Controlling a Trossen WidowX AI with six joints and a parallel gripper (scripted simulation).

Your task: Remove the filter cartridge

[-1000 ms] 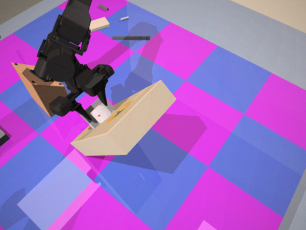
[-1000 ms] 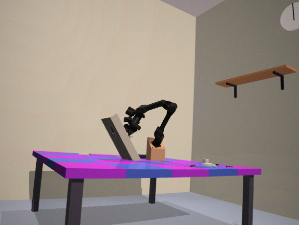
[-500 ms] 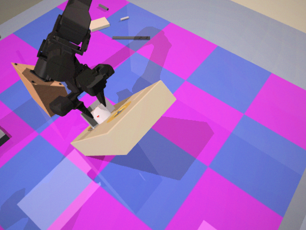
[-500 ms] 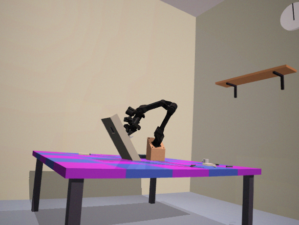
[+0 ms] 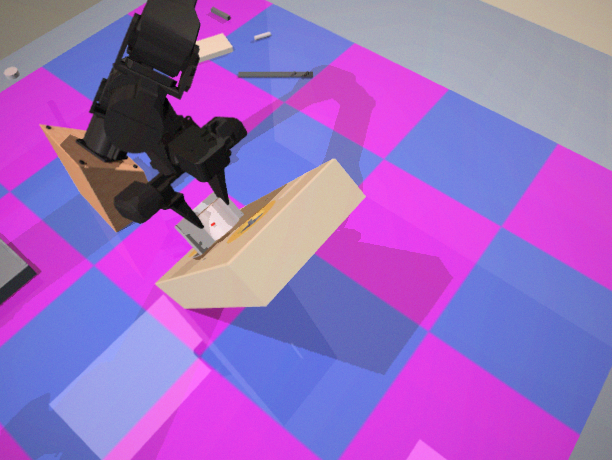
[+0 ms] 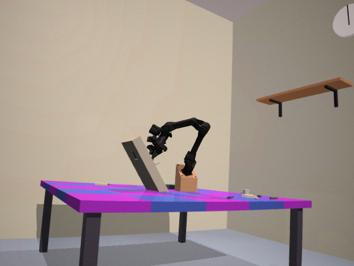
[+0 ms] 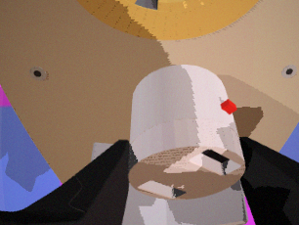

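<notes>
The service panel lies 4 cm ahead of my gripper tip and 4 cm below it. The rest, counted from my gripper tip: grey tray: 38 cm behind, 24 cm to the right, 19 cm below; round filter cartridge: right at my gripper tip.
</notes>
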